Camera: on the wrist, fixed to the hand. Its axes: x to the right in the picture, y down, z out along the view.
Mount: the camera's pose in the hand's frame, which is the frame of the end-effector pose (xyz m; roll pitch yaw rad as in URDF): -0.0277 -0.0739 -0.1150 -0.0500 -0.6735 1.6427
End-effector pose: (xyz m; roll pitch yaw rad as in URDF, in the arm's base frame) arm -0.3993 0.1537 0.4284 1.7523 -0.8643 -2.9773
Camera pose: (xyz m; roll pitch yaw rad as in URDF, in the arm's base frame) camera -0.3998 0.0254 0.3736 -2.1352 -0.3920 1.1189
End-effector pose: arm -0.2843 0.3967 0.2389 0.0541 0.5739 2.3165
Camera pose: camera -0.1751 0.3781 0.1541 0.6788 -0.6297 -2.7947
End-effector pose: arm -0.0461 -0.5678 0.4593 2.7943 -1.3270 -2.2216
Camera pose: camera 0.0932 -0.5642 0.4525 -1.8086 0.1324 2.7962
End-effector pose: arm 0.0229 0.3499 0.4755 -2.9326 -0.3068 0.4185
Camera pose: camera -0.0562 0.3677 0.5890 -2.7404 0.8523 -0.8760
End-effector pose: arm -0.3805 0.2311 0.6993 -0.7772 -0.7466 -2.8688
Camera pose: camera -0.4166 0.3595 0.6584 -0.7504 0.1133 -1.3263
